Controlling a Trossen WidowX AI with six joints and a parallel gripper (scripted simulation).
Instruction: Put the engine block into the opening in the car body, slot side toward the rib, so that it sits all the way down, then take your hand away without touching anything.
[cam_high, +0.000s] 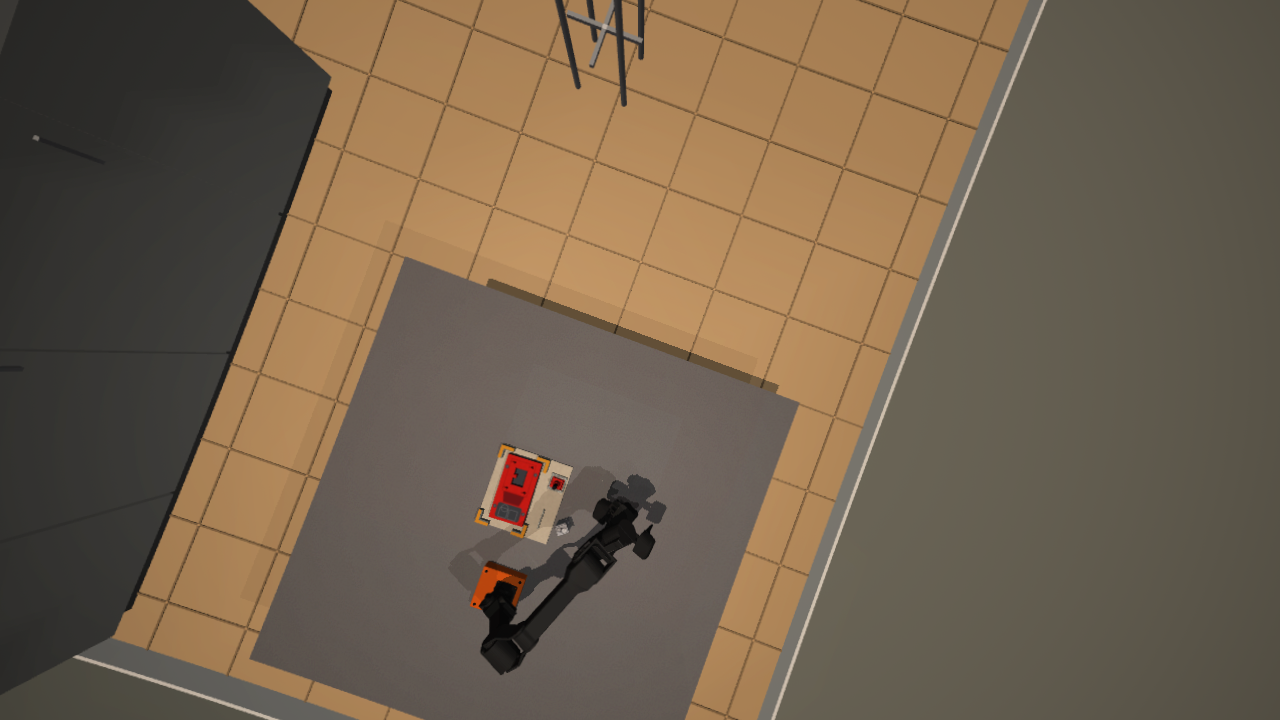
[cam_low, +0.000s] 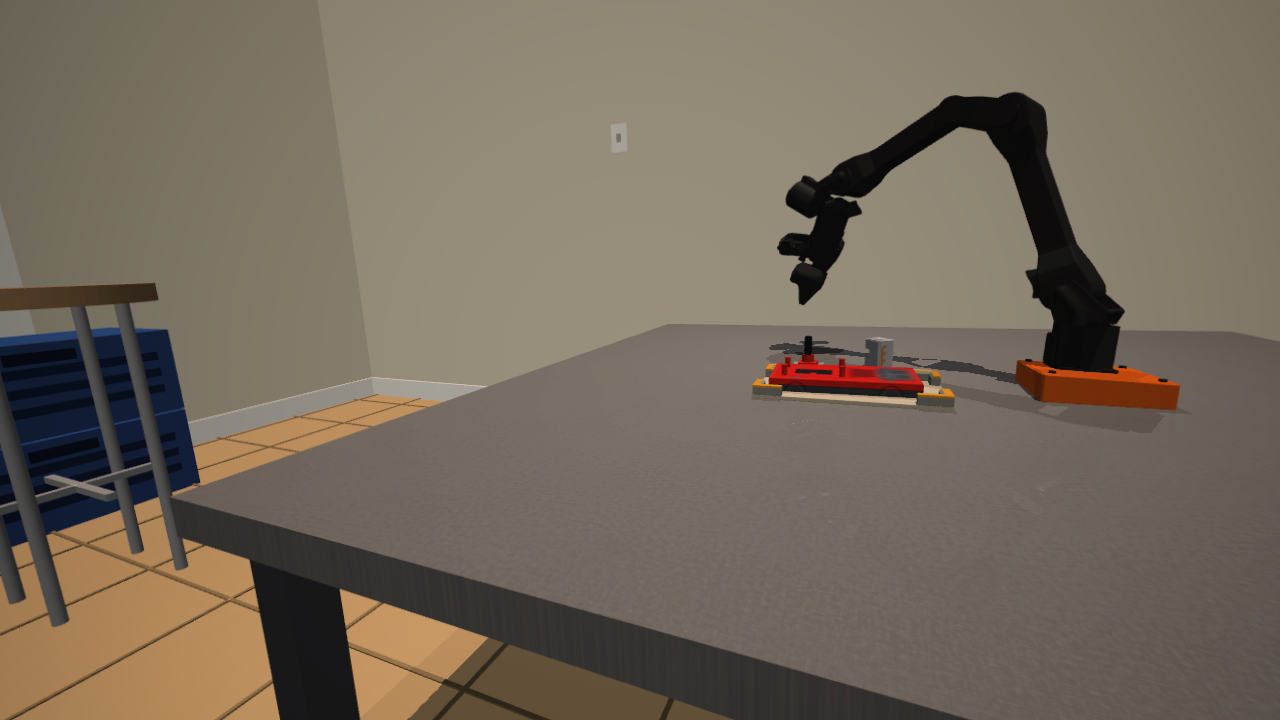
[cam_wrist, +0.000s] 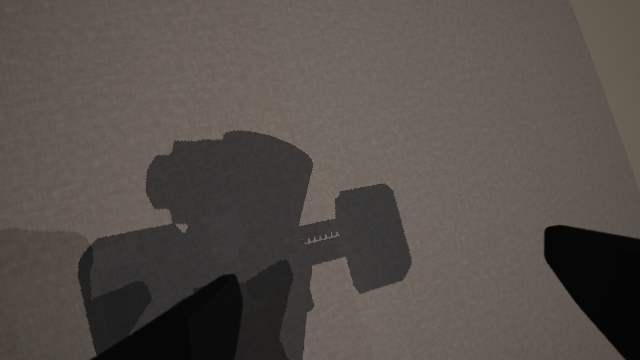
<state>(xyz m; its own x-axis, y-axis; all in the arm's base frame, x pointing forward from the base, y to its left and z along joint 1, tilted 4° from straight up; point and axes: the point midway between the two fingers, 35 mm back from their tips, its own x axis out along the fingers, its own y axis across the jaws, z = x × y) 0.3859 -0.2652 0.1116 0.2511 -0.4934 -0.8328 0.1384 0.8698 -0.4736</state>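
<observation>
My gripper tip is now 14 cm past the grey engine block, 19 cm to the right of it and 9 cm above it. The rest, counted from my gripper tip: thin grey bar 9 cm behind, 35 cm to the left, 11 cm below.
</observation>
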